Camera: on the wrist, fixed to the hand. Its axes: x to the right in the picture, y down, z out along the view.
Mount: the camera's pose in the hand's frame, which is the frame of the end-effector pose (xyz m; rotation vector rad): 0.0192 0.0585 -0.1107 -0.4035 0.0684 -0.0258
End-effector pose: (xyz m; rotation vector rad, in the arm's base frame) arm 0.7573 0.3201 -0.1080 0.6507 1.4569 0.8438
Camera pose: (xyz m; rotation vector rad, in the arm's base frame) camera 0.6404 0.3565 -0.0755 0.3010 1.2999 1.1098
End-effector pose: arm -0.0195 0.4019 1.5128 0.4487 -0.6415 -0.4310
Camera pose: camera 0.0804 0.4690 1.4733 0.0875 -0.4673 -0.5529
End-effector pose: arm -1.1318 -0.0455 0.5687 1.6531 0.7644 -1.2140
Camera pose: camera -1.0331 0.0332 0.5790 1.3586 1.0031 -0.9484
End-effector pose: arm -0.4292 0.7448 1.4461 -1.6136 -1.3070 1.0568
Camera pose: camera -0.3040 0.7465 1.4270 -1.9008 -1.5612 0.7449
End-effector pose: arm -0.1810 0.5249 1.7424 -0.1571 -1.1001 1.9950
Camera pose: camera -0.1775 0.5941 1.6364 -0.4160 -1.4408 1.7111
